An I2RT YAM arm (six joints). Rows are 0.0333 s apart.
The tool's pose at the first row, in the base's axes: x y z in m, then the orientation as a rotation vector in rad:
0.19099 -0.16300 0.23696 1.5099 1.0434 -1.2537
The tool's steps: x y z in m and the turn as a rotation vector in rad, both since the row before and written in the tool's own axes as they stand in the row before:
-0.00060 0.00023 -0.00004 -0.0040 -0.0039 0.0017
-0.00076 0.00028 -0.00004 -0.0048 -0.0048 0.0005
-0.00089 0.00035 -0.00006 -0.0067 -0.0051 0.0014
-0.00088 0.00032 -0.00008 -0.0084 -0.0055 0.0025
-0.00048 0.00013 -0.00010 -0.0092 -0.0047 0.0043
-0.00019 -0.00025 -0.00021 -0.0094 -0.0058 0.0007
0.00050 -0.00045 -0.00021 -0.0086 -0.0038 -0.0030
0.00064 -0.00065 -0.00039 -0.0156 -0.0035 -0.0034
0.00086 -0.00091 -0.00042 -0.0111 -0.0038 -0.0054
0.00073 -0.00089 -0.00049 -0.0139 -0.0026 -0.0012
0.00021 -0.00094 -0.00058 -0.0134 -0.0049 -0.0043
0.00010 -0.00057 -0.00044 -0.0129 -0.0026 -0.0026
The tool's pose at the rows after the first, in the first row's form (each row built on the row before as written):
0.19114 -0.16306 0.23758 1.5045 1.0413 -1.2522
0.19132 -0.16314 0.23837 1.4973 1.0401 -1.2516
0.19155 -0.16322 0.23930 1.4888 1.0388 -1.2492
0.19176 -0.16326 0.24022 1.4791 1.0371 -1.2451
0.19184 -0.16321 0.24072 1.4700 1.0348 -1.2387
0.19162 -0.16296 0.24089 1.4587 1.0349 -1.2354
0.19130 -0.16264 0.24035 1.4482 1.0390 -1.2340
0.19083 -0.16211 0.23966 1.4324 1.0470 -1.2279
0.19013 -0.16150 0.23872 1.4191 1.0542 -1.2264
0.18944 -0.16084 0.23791 1.4061 1.0600 -1.2193
0.18864 -0.16011 0.23761 1.3906 1.0665 -1.2161
0.18816 -0.15959 0.23746 1.3778 1.0729 -1.2106

